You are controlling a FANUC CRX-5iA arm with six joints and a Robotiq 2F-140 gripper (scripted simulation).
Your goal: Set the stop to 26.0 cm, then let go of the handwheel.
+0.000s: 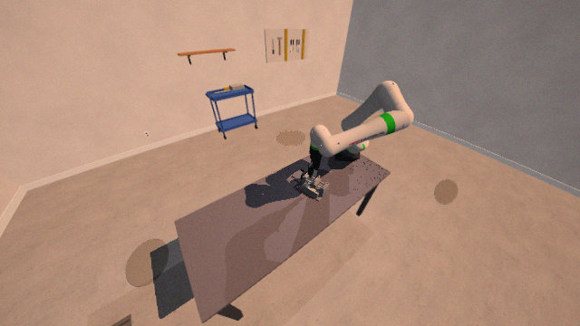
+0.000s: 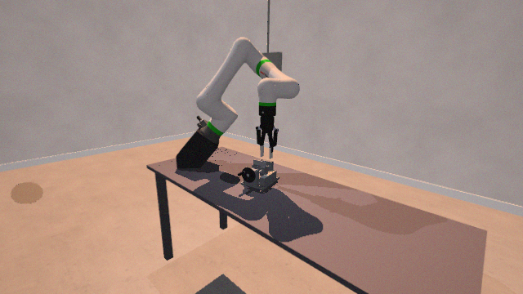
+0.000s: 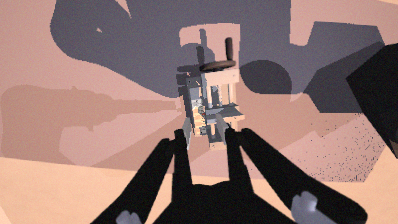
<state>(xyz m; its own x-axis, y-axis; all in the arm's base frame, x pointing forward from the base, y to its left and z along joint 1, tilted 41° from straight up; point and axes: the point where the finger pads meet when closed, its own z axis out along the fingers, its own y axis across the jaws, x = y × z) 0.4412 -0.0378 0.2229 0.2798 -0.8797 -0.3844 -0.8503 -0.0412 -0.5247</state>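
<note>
Now: the handwheel 14 cm to the right of my hand, 10 cm below it and 3 cm behind it. Also, from my hand: grey stop fixture: 10 cm below, 4 cm behind.
</note>
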